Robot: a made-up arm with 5 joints.
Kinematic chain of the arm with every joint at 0, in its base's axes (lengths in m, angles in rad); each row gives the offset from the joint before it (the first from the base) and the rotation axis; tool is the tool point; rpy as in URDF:
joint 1: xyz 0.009 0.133 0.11 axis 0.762 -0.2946 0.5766
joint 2: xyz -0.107 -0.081 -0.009 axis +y
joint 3: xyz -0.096 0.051 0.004 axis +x
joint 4: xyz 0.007 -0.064 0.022 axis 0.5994 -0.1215 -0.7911
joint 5: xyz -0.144 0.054 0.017 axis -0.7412 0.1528 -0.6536
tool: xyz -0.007 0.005 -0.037 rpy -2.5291 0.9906 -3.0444
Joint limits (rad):
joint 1: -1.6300..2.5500
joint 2: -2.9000..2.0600
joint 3: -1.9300..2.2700
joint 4: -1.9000..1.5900
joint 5: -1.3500..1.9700
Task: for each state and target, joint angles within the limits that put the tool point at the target. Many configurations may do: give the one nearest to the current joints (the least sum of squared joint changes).
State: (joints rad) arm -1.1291 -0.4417 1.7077 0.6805 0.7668
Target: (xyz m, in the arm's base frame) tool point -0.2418 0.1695 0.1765
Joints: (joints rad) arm -1.3037 -1.0050 2.1655 1.3626 0.5505
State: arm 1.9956 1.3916 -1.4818 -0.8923 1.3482
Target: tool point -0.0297 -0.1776 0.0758
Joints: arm 1.5481 0.8534 -1.3140 -0.8134 1.5688
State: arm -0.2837 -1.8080 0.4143 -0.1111 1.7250
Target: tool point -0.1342 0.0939 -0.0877
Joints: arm -0.5791 -1.8567 0.2795 0.7354 1.4569
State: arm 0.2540 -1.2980 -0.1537 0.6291 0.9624
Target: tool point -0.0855 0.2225 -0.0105
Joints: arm -0.0348 -1.8004 -0.7410 1.4620 0.4946
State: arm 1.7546 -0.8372 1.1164 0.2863 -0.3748
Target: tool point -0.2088 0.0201 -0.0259
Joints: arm 1.1663 -0.5420 0.5087 1.0862 -0.3269
